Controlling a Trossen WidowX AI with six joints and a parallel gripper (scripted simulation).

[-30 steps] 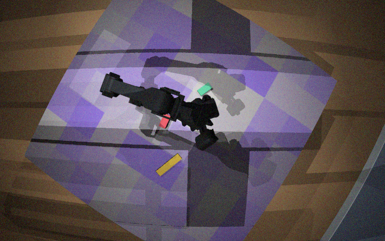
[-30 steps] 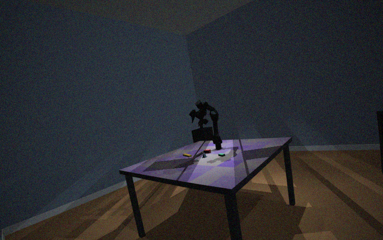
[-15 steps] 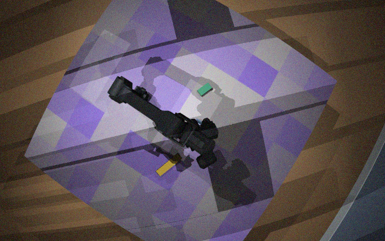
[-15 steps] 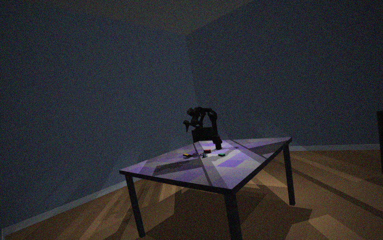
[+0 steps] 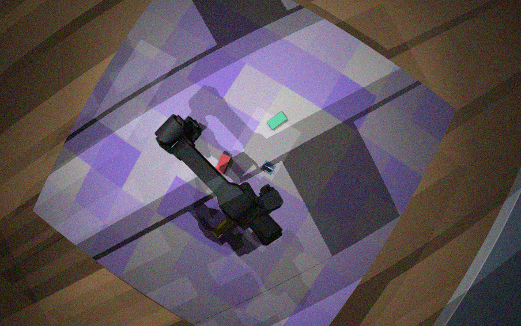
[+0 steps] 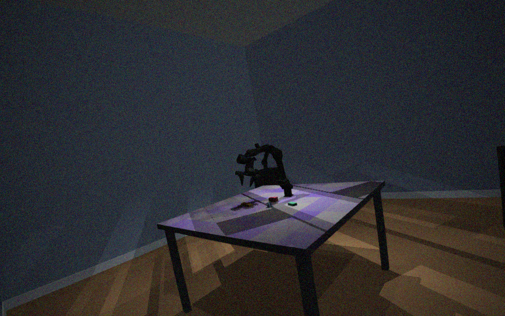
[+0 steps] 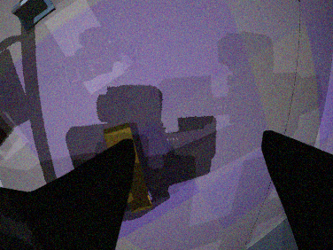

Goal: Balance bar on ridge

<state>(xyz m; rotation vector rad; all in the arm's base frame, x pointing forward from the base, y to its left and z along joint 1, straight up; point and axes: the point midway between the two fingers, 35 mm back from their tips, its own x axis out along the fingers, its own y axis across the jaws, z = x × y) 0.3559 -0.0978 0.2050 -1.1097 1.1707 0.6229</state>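
Right now the yellow bar is 160 mm below my gripper tip, 100 mm to the right of it and 70 mm behind it. From my gripper tip the other things lie so: red block: 200 mm behind, 160 mm below, 70 mm to the left; then green block: 300 mm to the left, 160 mm below, 120 mm behind.
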